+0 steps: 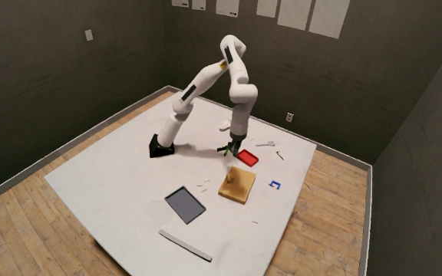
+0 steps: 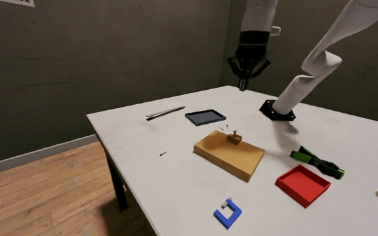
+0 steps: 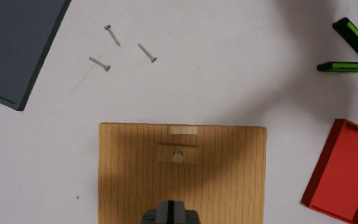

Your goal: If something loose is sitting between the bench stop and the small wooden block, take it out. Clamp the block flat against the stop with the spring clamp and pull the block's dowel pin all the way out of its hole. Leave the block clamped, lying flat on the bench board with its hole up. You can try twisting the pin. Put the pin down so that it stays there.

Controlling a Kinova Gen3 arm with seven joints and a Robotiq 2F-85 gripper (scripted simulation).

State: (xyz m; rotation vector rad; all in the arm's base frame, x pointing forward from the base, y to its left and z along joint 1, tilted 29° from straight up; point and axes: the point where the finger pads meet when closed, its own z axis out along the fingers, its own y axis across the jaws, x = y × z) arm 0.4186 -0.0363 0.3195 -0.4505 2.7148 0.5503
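My gripper is now 10 mm past the dowel pin and 190 mm above it. The rest, counted from my hand: grey tray 70 mm behind, 260 mm to the right, 240 mm below; then red tray 60 mm behind, 220 mm to the left, 240 mm below; then small wooden block 10 mm behind, 210 mm below.
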